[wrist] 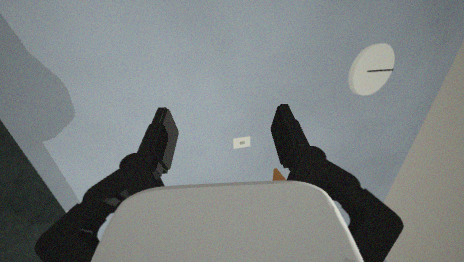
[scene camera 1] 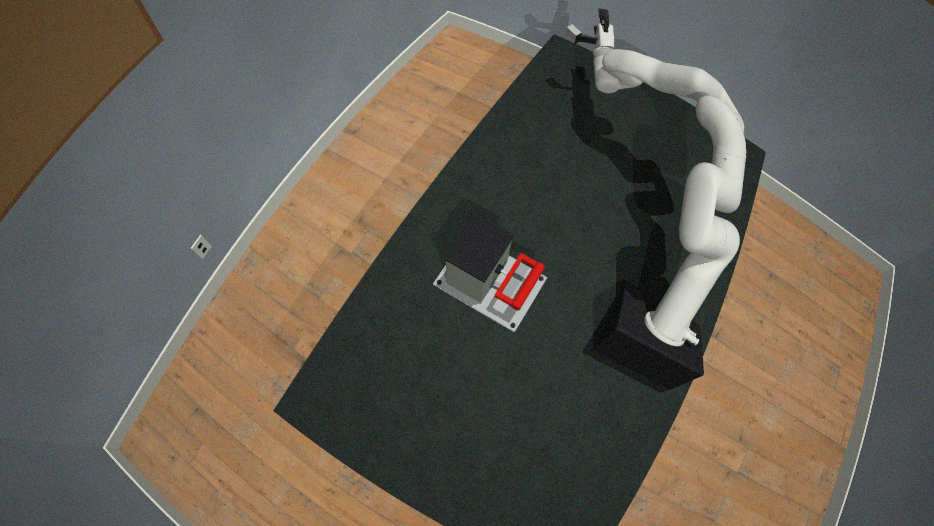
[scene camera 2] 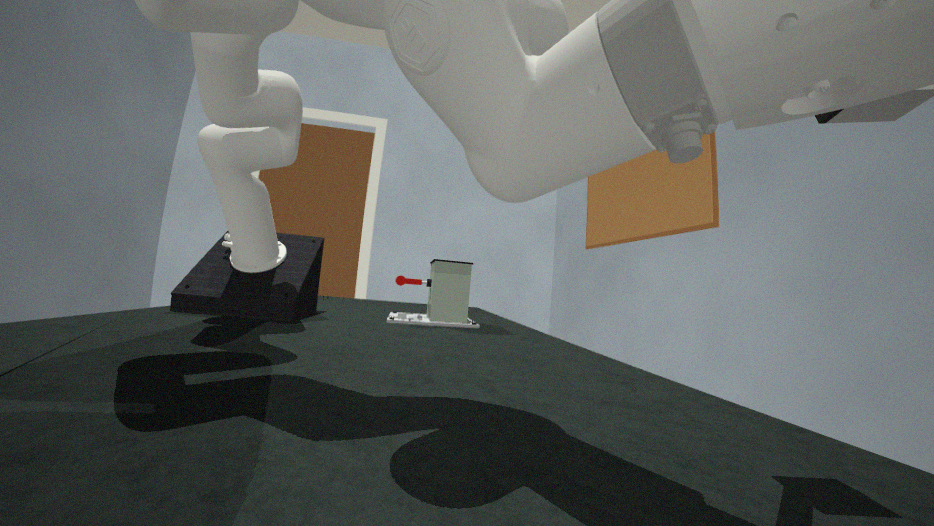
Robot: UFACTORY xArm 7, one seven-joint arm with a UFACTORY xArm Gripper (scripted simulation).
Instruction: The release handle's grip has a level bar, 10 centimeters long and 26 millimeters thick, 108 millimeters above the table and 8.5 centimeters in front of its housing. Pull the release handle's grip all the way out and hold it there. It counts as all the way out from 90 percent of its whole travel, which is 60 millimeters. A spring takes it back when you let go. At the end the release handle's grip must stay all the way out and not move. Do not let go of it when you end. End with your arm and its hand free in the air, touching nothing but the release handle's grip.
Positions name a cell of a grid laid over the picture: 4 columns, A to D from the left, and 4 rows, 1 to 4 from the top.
Scene:
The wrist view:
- my gripper: B2
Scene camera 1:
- my gripper: C1
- light baseplate: C3

